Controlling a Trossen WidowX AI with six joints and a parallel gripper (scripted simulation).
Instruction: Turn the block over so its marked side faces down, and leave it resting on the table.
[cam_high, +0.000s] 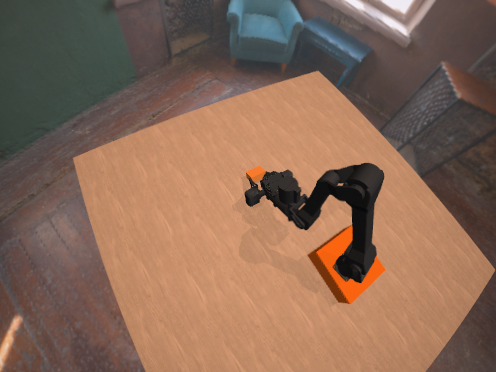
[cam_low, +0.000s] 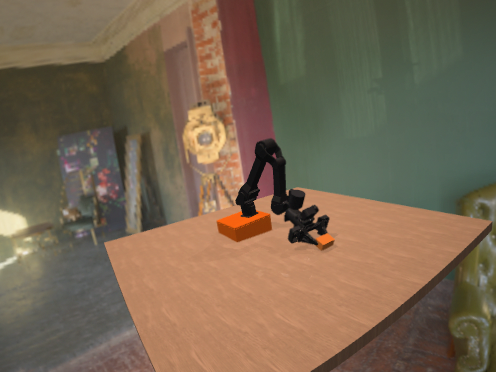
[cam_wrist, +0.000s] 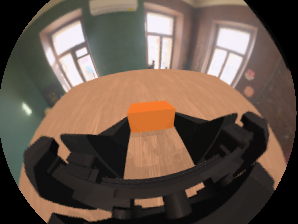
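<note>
Right now my gripper tip is 1 cm above the orange block.
</note>
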